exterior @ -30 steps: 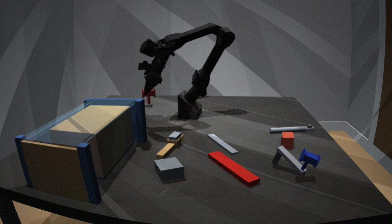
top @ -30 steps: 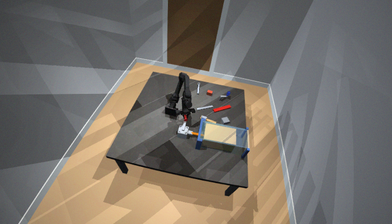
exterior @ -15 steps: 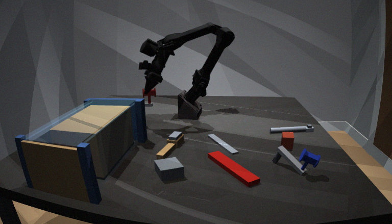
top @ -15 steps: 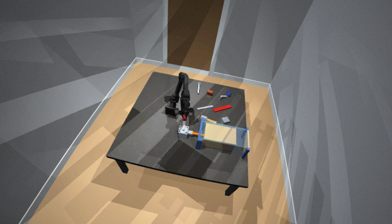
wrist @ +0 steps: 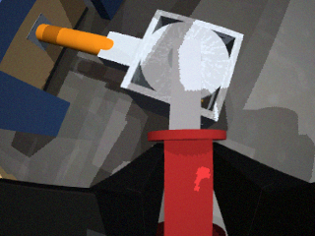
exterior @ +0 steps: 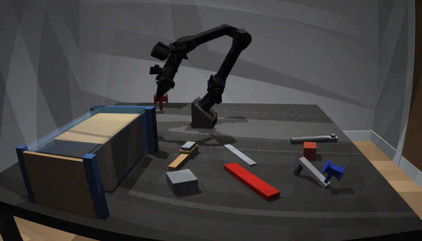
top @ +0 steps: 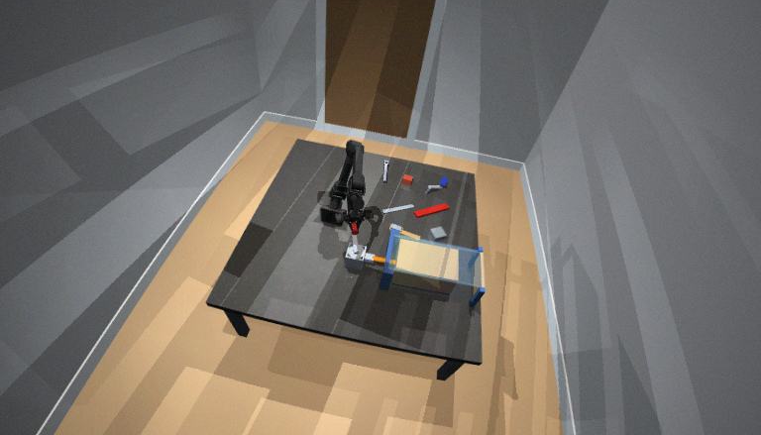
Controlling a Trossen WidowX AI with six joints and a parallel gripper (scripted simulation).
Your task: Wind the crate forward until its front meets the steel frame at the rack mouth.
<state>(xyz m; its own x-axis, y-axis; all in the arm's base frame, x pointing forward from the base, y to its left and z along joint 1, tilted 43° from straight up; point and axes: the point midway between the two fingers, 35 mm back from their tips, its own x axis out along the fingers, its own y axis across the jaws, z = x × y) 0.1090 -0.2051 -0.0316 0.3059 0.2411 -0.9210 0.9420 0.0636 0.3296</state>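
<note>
My gripper tip is now 11 cm above the grey winch and 9 cm to the left of it. From my gripper tip the other things lie so: red spool-shaped grip: 2 cm to the left, 1 cm below; then wooden-handled tool: 27 cm ahead, 13 cm to the left, 13 cm below; then grey strip: 32 cm to the left, 24 cm ahead, 14 cm below.
</note>
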